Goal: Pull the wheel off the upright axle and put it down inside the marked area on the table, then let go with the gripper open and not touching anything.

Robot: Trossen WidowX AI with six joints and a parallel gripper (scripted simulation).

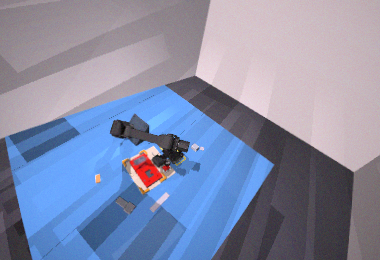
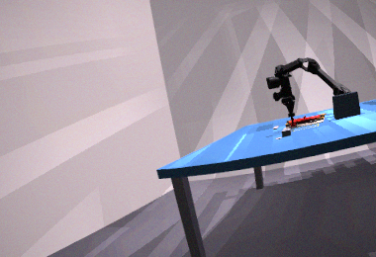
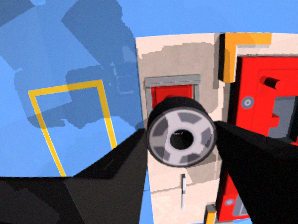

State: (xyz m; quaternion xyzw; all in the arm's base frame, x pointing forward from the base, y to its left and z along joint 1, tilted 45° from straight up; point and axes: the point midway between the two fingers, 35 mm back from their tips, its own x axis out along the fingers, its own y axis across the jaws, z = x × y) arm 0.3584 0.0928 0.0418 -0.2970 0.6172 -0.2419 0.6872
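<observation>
The dark upright axle is 3 cm below my gripper tip. The rest, counted from my gripper tip: wheel (right at my gripper tip).
</observation>
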